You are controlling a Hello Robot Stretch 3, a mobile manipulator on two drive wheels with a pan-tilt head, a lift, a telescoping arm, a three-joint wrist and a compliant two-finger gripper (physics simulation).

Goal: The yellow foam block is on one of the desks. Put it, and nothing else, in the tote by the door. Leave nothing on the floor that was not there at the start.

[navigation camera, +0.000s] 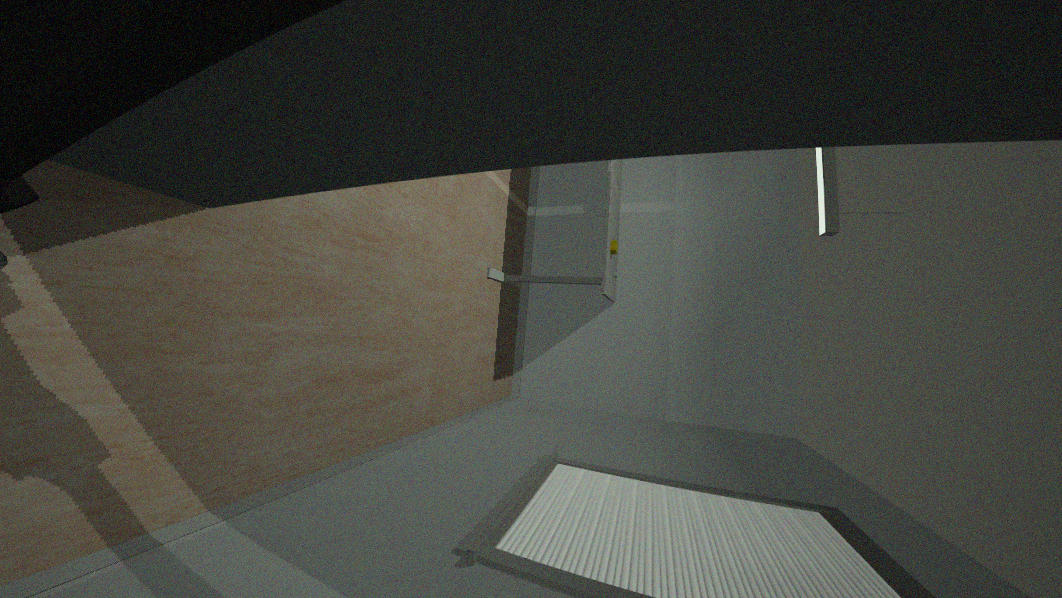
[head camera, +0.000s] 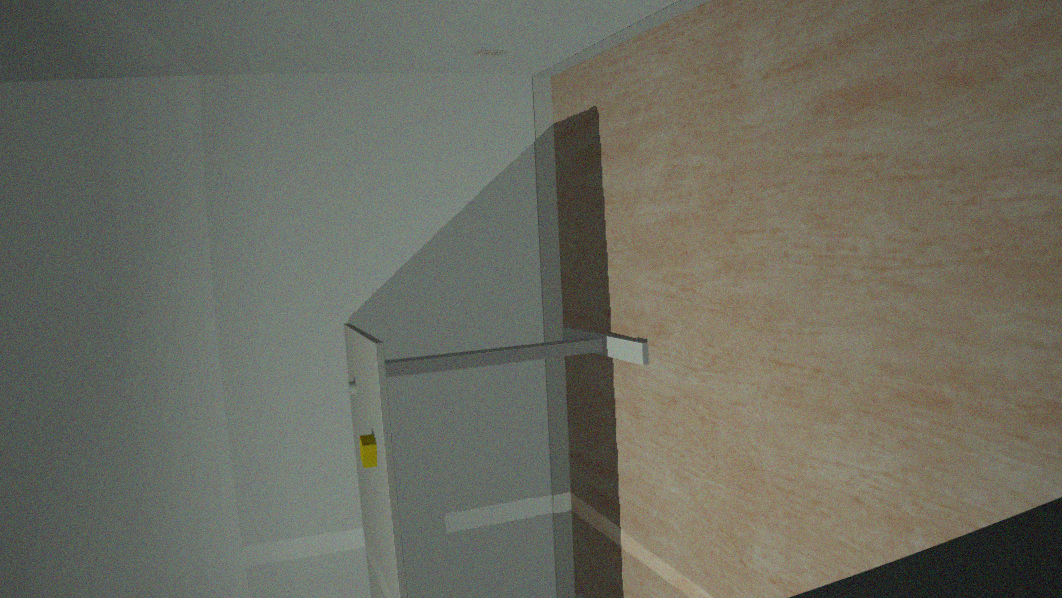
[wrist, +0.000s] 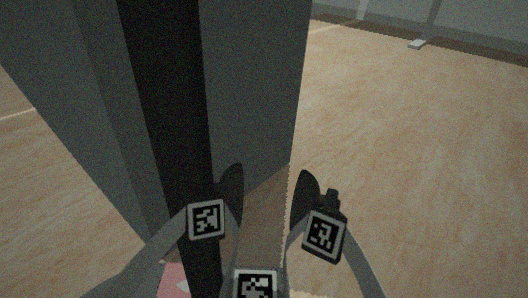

Scene:
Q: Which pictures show my gripper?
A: The wrist view only.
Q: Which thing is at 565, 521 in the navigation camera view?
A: A slatted window.

